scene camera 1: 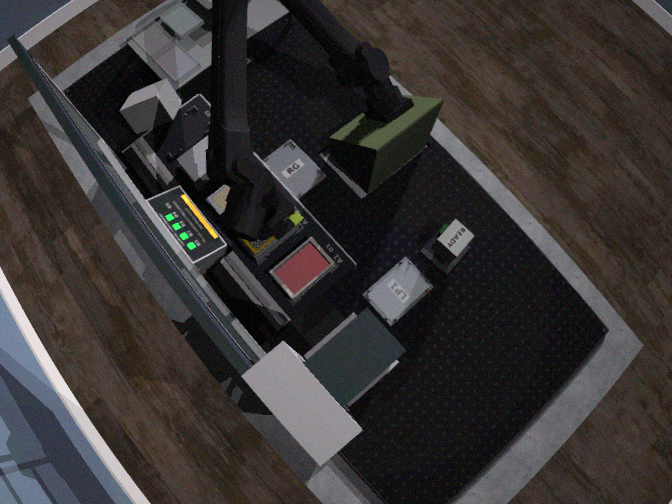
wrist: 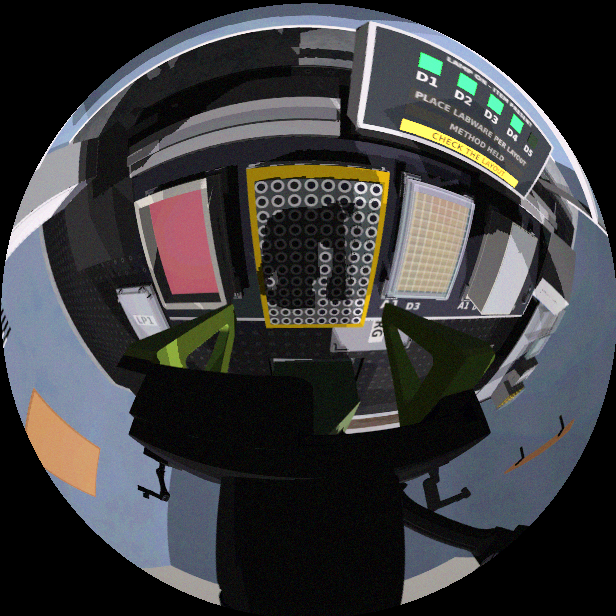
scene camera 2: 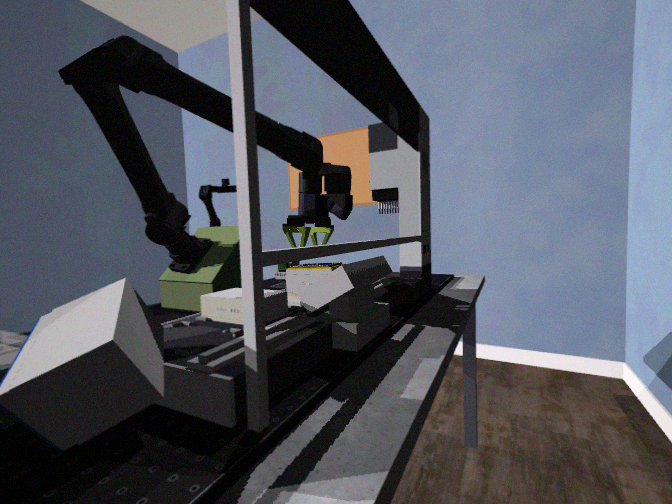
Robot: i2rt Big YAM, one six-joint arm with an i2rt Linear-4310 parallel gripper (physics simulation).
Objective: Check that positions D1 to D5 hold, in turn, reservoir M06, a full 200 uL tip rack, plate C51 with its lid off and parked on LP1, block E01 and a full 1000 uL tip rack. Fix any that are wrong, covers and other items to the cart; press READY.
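My gripper [wrist: 310, 339] is open and empty, hovering above the yellow-framed tip rack [wrist: 317, 247] at D2; its shadow falls on the rack. It also shows in the side view [scene camera 2: 307, 235] and in the overhead view [scene camera 1: 271, 222]. The red-topped reservoir [wrist: 182, 244] sits to the left at D1. A plate with a tan grid [wrist: 430, 247] sits to the right at D3. A grey block [wrist: 505, 270] stands beyond it. The LP1 pad [wrist: 143, 318] is bare. The READY button [scene camera 1: 454, 238] is off to the side.
The status panel [wrist: 453, 109] shows D1 to D4 lamps green, D5 dark, and reads CHECK THE LAYOUT. An RG pad [scene camera 1: 294, 168] lies by the green arm base [scene camera 1: 385, 141]. A dark tray [scene camera 1: 352, 355] and a white box [scene camera 1: 301, 401] sit past D1. A frame bar [scene camera 2: 246, 217] runs overhead.
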